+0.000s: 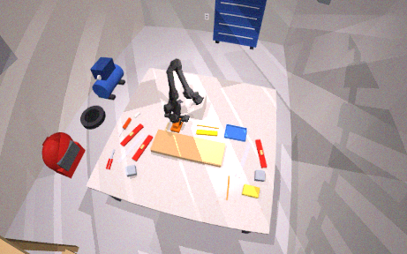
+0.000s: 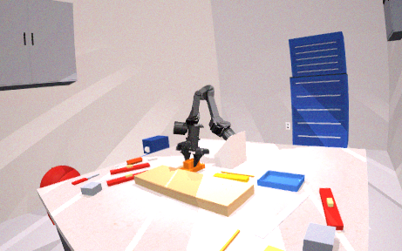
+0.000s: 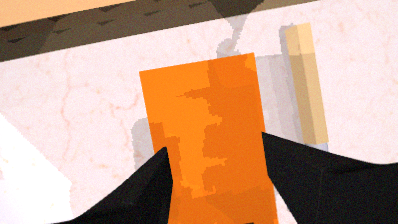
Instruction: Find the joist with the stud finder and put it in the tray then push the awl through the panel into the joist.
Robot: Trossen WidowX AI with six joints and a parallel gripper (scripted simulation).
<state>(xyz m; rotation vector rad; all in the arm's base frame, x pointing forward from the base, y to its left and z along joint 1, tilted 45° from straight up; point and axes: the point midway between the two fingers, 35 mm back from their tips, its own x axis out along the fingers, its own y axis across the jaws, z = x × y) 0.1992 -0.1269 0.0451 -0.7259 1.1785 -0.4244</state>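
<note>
Now: the awl 7 cm to the right of my gripper tip and 2 cm below it. From my gripper tip the other things lie so: orange stud finder: 2 cm behind, 2 cm above; then blue tray: 45 cm to the left, 9 cm behind, 1 cm below; then yellow bar: 24 cm to the left, 2 cm below, 2 cm behind.
</note>
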